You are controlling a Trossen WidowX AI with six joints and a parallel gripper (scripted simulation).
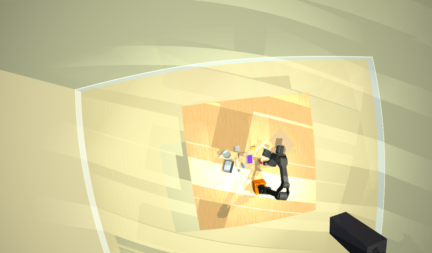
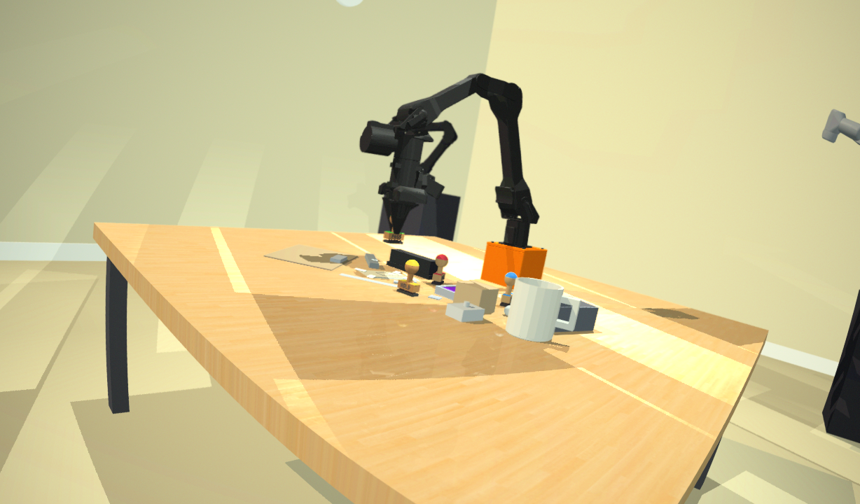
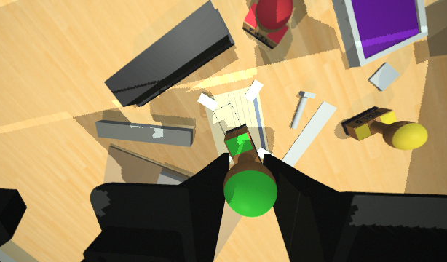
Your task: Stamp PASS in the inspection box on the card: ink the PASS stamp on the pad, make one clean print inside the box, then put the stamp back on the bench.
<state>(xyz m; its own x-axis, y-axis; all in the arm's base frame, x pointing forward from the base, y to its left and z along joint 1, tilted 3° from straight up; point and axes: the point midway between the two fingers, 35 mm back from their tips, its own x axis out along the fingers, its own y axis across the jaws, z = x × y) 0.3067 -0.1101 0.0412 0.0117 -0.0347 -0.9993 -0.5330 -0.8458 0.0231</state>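
The yellow-knobbed stamp lies 130 mm to the left of my gripper tip, 70 mm below it and 70 mm ahead of it. Round my gripper tip: green-knobbed PASS stamp (right at my gripper tip); white card (90 mm below, 10 mm to the right); small bolt (90 mm below, 80 mm to the left, 20 mm ahead).
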